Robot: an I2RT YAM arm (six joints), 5 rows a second.
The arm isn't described. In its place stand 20 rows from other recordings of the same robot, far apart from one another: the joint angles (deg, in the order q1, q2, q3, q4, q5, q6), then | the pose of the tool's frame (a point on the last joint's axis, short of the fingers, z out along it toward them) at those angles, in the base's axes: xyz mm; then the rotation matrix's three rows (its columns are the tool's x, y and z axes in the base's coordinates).
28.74, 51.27, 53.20, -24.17, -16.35, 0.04 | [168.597 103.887 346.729], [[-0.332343 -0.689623 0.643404], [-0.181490 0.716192 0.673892], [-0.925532 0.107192 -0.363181]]
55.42, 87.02, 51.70, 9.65, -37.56, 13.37 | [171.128 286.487 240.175], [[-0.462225 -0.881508 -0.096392], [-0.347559 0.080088 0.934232], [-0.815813 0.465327 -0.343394]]
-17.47, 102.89, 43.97, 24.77, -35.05, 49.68 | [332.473 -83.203 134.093], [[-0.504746 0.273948 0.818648], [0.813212 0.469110 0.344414], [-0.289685 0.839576 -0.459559]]
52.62, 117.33, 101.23, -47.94, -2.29, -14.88 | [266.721 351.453 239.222], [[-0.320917 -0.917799 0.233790], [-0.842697 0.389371 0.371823], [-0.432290 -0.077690 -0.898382]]
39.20, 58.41, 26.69, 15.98, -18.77, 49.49 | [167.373 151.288 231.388], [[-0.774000 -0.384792 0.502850], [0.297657 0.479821 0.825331], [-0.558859 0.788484 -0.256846]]
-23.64, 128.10, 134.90, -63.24, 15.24, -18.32 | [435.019 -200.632 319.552], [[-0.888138 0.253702 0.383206], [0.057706 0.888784 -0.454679], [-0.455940 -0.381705 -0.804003]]
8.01, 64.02, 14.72, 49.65, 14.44, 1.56 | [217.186 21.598 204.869], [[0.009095 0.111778 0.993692], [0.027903 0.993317 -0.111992], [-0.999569 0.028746 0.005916]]
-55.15, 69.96, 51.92, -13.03, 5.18, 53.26 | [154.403 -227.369 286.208], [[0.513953 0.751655 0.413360], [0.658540 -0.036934 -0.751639], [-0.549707 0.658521 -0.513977]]
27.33, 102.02, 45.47, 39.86, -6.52, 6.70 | [322.267 171.099 168.956], [[-0.317886 -0.519229 0.793316], [-0.033803 0.842392 0.537804], [-0.947526 0.144144 -0.285336]]
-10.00, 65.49, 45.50, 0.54, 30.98, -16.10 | [252.656 -63.157 291.539], [[-0.488903 0.511342 0.706755], [-0.155216 0.746265 -0.647300], [-0.858418 -0.426166 -0.285483]]
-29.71, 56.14, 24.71, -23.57, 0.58, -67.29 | [152.782 -87.595 166.391], [[-0.736490 -0.463035 0.493135], [-0.641776 0.708693 -0.293048], [-0.213790 -0.532309 -0.819110]]
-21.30, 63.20, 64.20, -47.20, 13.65, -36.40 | [201.963 -87.759 335.032], [[-0.841036 0.007561 0.540926], [-0.291031 0.836557 -0.464191], [-0.456026 -0.547827 -0.701374]]
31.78, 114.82, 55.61, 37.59, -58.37, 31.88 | [318.902 233.232 139.219], [[-0.767211 -0.640494 -0.033981], [-0.149497 0.127050 0.980566], [-0.623729 0.757381 -0.193226]]
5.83, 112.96, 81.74, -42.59, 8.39, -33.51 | [392.545 34.860 176.021], [[-0.763447 -0.577488 0.289234], [-0.626966 0.770190 -0.117137], [-0.155120 -0.270767 -0.950065]]
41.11, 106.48, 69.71, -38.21, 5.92, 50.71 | [270.203 230.924 162.389], [[-0.951395 0.161820 0.262035], [0.191486 0.977195 0.091778], [-0.241207 0.137493 -0.960685]]
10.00, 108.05, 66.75, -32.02, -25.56, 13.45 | [347.843 76.931 146.234], [[-0.982300 -0.051546 0.180081], [0.039864 0.881838 0.469865], [-0.183021 0.468727 -0.864175]]
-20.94, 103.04, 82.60, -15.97, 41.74, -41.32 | [375.410 -169.032 281.665], [[-0.922816 0.210080 0.322919], [-0.174383 0.519641 -0.836399], [-0.343513 -0.828155 -0.442898]]
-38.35, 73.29, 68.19, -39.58, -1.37, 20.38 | [213.353 -167.713 327.279], [[-0.305546 0.760994 0.572302], [0.685669 0.592891 -0.422301], [-0.660682 0.263377 -0.702946]]
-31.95, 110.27, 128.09, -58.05, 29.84, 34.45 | [335.474 -230.097 425.512], [[-0.009905 0.954325 0.298606], [0.584470 0.247825 -0.772644], [-0.811355 0.166874 -0.560229]]
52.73, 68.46, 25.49, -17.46, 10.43, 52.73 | [124.446 152.895 141.159], [[-0.898720 -0.022043 0.437969], [0.111380 0.954510 0.276594], [-0.424143 0.297362 -0.855382]]
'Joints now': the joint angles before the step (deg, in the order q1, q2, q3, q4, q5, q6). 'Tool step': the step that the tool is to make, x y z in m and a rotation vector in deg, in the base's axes. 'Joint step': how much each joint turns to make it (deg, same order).
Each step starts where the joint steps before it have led.
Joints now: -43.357 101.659 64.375 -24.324 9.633 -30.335
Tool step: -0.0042 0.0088 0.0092 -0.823 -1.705 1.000
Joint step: 0.505 -3.158 -1.923 0.597 -0.734 -0.157
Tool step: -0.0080 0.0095 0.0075 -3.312 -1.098 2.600
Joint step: 0.282 -4.095 -3.648 3.060 0.205 -2.896
